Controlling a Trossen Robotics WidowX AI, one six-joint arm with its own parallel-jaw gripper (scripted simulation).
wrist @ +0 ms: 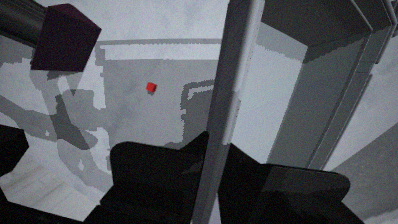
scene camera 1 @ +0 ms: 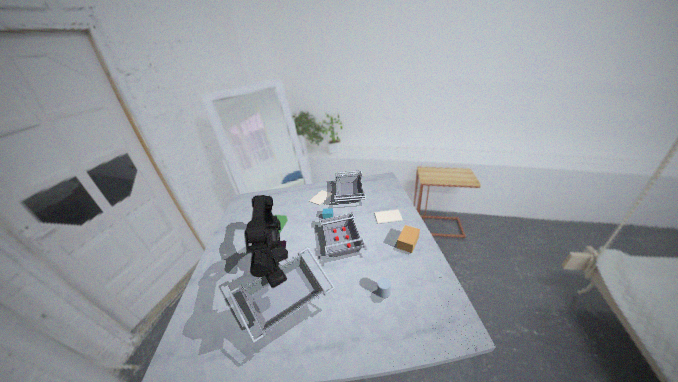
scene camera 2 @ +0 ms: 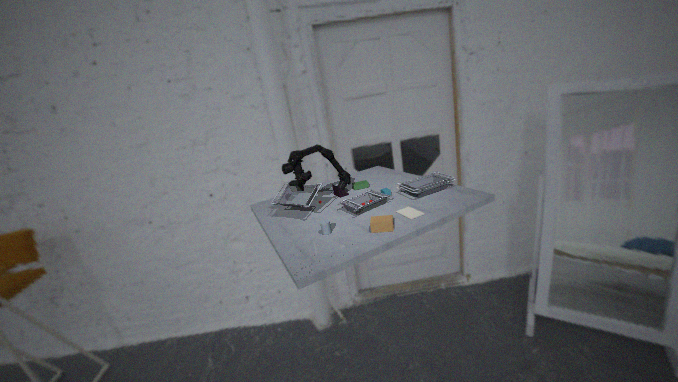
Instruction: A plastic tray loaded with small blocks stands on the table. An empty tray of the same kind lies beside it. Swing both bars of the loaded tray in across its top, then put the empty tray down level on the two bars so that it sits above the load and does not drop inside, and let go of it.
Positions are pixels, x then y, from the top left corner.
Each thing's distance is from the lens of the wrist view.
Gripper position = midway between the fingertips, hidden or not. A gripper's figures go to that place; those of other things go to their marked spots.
my gripper (wrist: 210,136): 11 cm
grey tray (wrist: 286,87): 19 cm
